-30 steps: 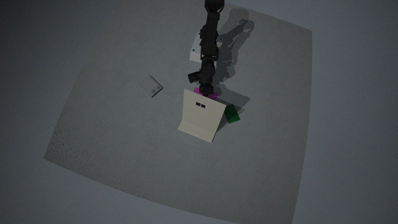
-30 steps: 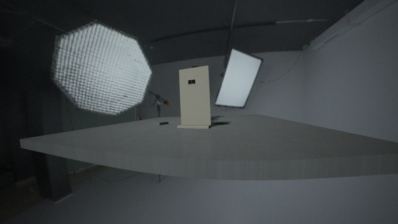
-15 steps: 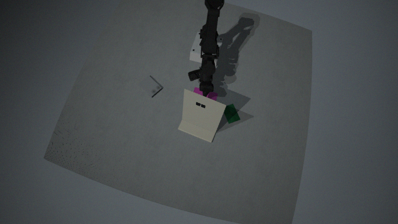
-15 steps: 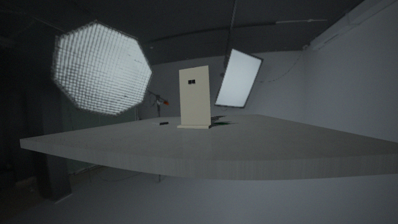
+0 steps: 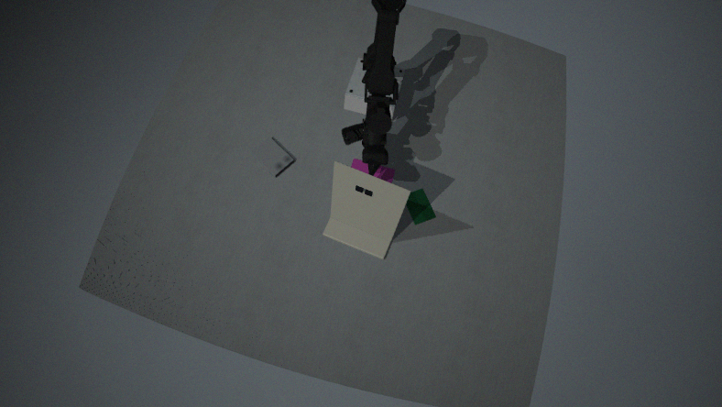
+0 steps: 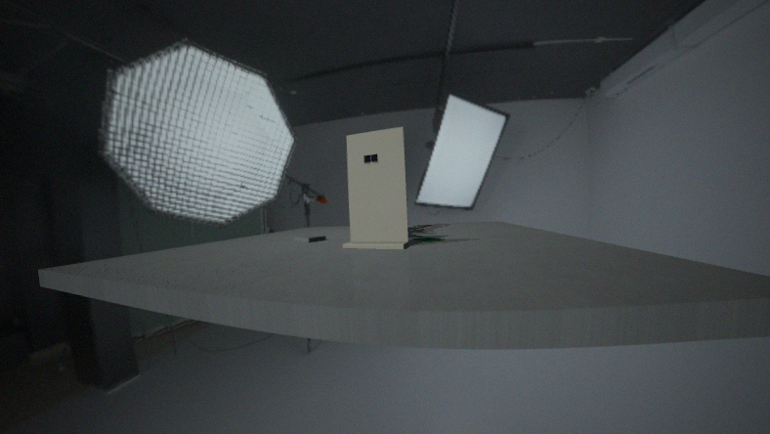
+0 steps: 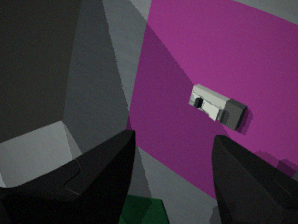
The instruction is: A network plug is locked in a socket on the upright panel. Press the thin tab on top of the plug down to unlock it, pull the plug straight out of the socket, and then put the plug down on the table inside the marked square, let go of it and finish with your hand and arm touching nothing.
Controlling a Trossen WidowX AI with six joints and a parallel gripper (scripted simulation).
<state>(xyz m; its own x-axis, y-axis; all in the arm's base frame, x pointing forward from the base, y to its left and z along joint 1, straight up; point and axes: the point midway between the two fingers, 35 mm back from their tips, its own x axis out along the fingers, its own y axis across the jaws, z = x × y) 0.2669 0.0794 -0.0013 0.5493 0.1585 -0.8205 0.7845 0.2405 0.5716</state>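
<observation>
My gripper tip is 40 mm above the network plug and 10 mm short of it. Also, from my gripper tip: marked square (150 mm to the left, 50 mm below, 20 mm ahead); upright panel (150 mm ahead, 100 mm above, 20 mm to the left); magenta square (50 mm below, 10 mm ahead).
</observation>
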